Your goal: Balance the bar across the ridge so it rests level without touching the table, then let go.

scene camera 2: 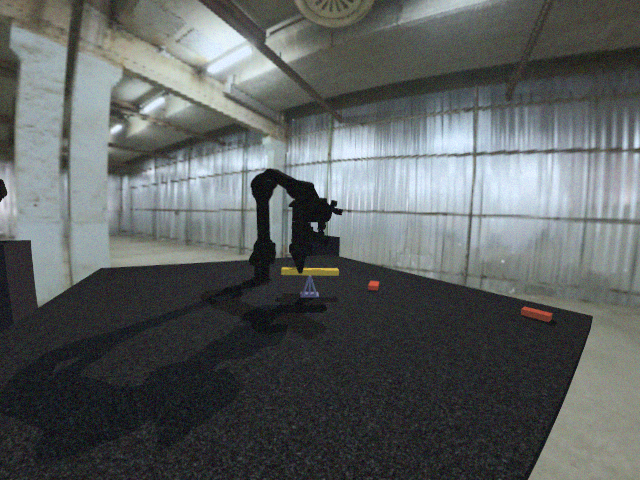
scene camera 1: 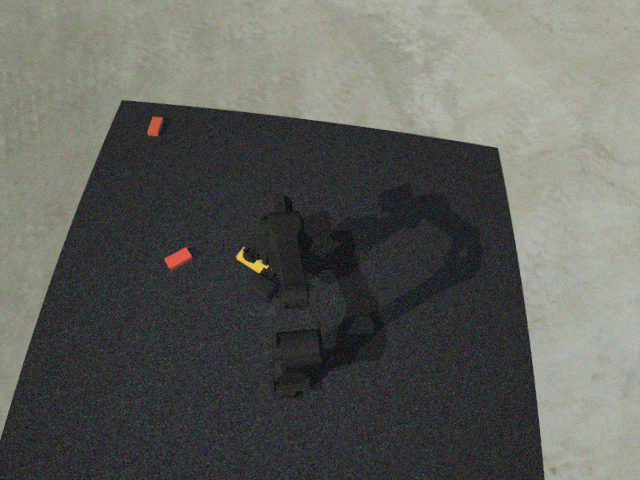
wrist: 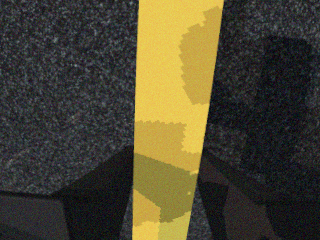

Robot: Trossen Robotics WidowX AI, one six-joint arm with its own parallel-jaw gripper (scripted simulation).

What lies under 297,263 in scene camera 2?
The gripper.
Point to a yellow bar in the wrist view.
At 176,54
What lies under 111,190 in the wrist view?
The gripper.
